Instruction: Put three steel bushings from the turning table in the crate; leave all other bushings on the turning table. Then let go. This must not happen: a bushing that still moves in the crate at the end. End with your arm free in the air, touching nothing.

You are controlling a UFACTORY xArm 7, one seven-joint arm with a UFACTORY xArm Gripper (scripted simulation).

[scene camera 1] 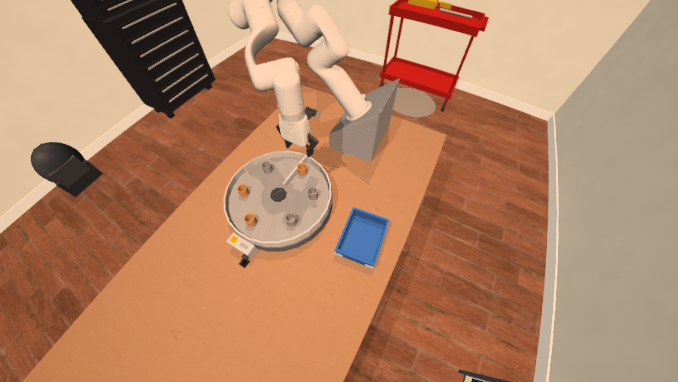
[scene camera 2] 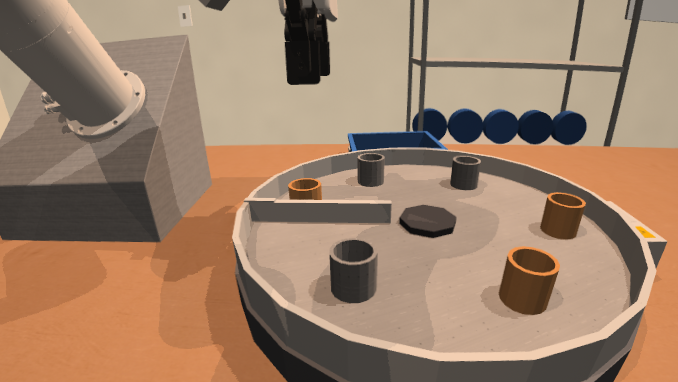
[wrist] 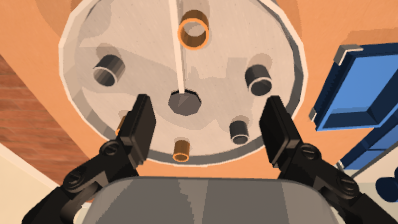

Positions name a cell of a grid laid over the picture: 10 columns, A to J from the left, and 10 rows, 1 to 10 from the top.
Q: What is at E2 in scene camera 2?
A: My gripper.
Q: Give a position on a blue crate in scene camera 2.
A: At G4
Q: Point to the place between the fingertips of my gripper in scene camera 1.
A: At E4
